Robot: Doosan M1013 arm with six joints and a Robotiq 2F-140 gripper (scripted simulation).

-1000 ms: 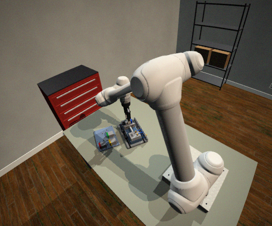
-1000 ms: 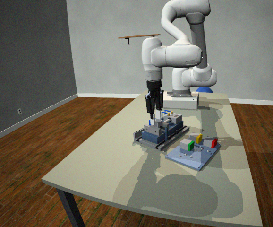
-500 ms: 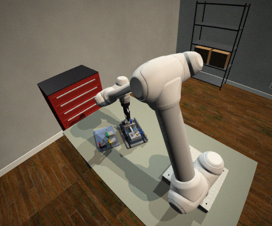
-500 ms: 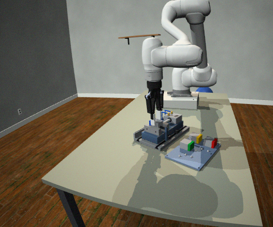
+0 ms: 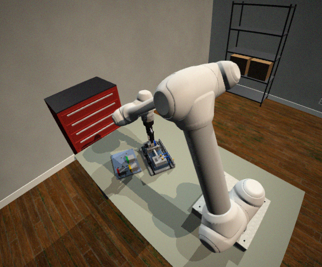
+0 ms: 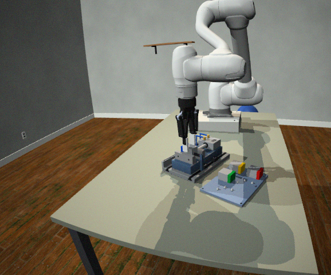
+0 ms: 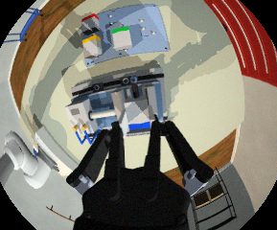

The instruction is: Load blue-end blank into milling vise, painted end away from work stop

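My hand is 3 cm above the blue-ended blank. Round my hand: green-ended blank: 8 cm ahead, 17 cm to the left, 11 cm below; yellow-ended blank: 22 cm to the left, 11 cm below; infeed plate: 10 cm ahead, 21 cm to the left, 13 cm below.
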